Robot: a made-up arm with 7 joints. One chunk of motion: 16 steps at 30 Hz.
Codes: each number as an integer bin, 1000 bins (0 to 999) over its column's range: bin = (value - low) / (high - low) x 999, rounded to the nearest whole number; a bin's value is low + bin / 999 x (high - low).
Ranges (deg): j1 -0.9..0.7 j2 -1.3..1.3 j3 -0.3..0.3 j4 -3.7..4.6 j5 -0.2..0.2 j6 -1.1..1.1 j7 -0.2..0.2
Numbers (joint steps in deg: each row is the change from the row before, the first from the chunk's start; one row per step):
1: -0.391 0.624 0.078 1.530 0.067 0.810 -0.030
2: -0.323 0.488 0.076 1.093 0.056 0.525 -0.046
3: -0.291 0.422 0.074 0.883 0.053 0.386 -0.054
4: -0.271 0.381 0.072 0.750 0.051 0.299 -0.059
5: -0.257 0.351 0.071 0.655 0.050 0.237 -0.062
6: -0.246 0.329 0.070 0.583 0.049 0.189 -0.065
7: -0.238 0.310 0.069 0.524 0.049 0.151 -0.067
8: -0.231 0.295 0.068 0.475 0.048 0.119 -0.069
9: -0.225 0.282 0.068 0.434 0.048 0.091 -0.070
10: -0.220 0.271 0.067 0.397 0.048 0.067 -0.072
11: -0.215 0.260 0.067 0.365 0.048 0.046 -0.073
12: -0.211 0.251 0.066 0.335 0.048 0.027 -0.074
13: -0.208 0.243 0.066 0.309 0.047 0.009 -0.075
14: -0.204 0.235 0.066 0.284 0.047 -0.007 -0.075
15: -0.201 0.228 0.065 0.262 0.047 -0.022 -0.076
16: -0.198 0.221 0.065 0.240 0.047 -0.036 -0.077
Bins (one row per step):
1: 318 739 629 629 667 867 425
2: 360 687 626 577 639 738 385
3: 380 662 623 552 632 675 365
4: 393 646 619 536 627 635 352
5: 401 634 618 524 624 607 345
6: 408 626 616 516 622 585 337
7: 413 619 614 508 622 568 332
8: 418 613 613 503 619 554 327
9: 421 608 613 498 619 541 325
10: 425 604 611 493 619 530 320
11: 428 599 611 489 619 520 317
12: 430 596 609 486 619 512 315
13: 432 593 609 483 617 504 312
14: 435 590 609 480 617 496 312
15: 436 587 608 477 617 490 310
16: 438 584 608 474 617 483 307

